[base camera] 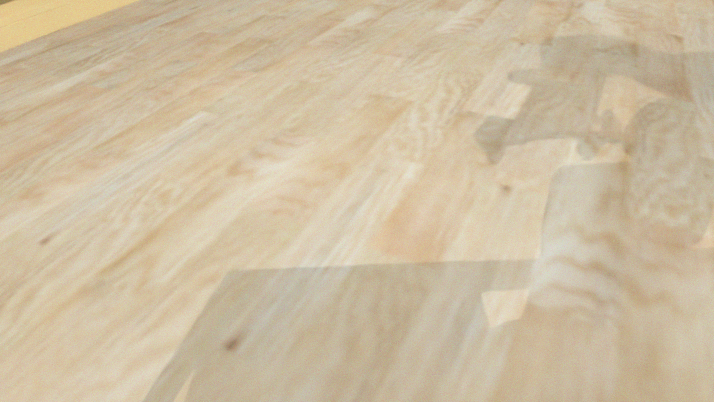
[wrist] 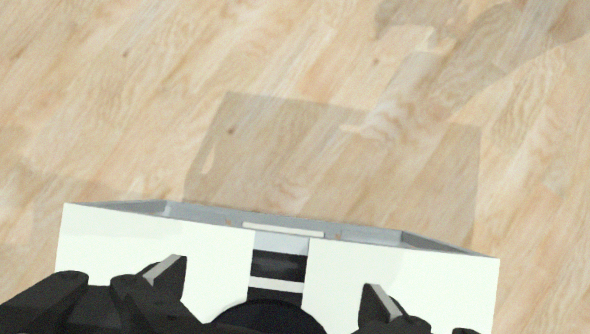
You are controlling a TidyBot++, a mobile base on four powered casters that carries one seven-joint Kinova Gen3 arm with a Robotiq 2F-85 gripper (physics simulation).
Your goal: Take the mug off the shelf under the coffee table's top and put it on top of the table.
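Places are measured from the arm's base along level axes (x down, y right, z back), in millimetres.
Pixels of known places: gripper, between the fingertips: [wrist: 273,289].
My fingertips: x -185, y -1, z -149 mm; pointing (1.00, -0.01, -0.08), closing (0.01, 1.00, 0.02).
Note:
Behind a point stands the place of what it marks.
My gripper [wrist: 273,289] @(y -1, x -185, z -149 mm) is open, with its two black fingers spread wide at the bottom of the wrist view and no object between them. It hangs over the white top of my own base [wrist: 120,240] @(y -177, x 14, z -120 mm). The mug, the coffee table and its shelf do not show in the base camera view or the wrist view, so where the gripper is relative to them cannot be told.
A light wooden floor [base camera: 300,200] @(y -102, x 397, z -528 mm) [wrist: 150,125] @(y -336, x 396, z -309 mm) spreads ahead of the base. Shadows of the base and arm fall across it, towards the right in the base camera view. A pale yellow strip [base camera: 50,20] @(y -972, x 363, z -1415 mm) crosses that view's top left corner.

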